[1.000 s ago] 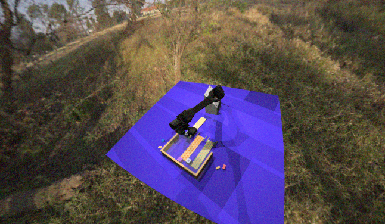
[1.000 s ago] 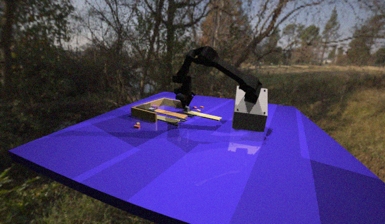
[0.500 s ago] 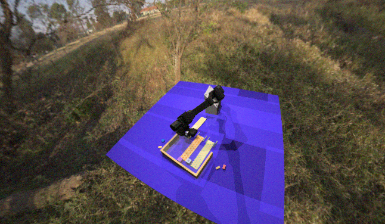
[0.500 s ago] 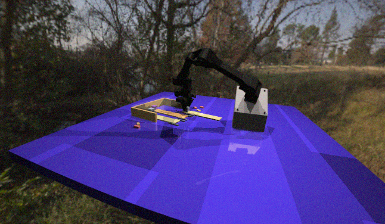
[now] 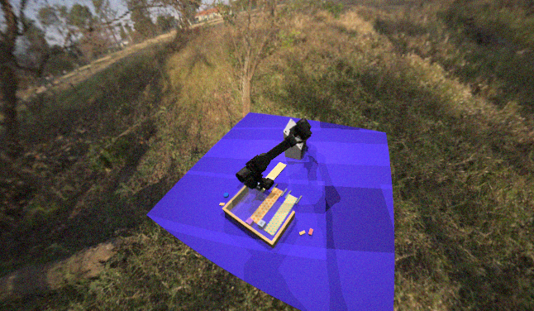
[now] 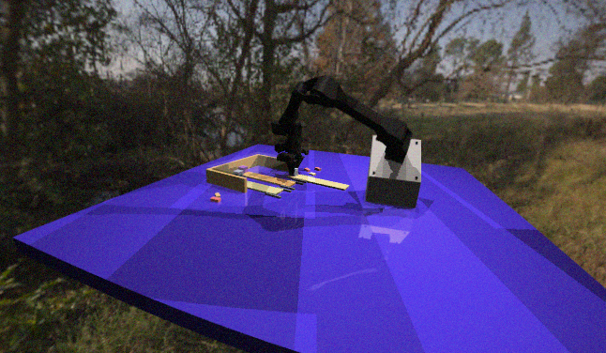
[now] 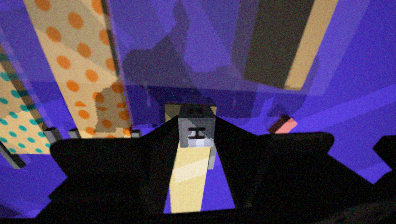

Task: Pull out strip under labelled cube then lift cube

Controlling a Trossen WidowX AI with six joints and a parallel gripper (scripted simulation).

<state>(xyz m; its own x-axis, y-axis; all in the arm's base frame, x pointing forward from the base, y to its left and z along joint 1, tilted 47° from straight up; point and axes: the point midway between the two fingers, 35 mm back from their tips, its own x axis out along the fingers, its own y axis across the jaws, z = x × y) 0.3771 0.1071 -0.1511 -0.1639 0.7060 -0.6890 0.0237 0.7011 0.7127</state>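
My gripper tip is 120 mm past the strip, 10 mm to the right of it and 10 mm above it. The rest, counted from my gripper tip: blue disc (130 mm ahead, 150 mm to the right, 10 mm below).
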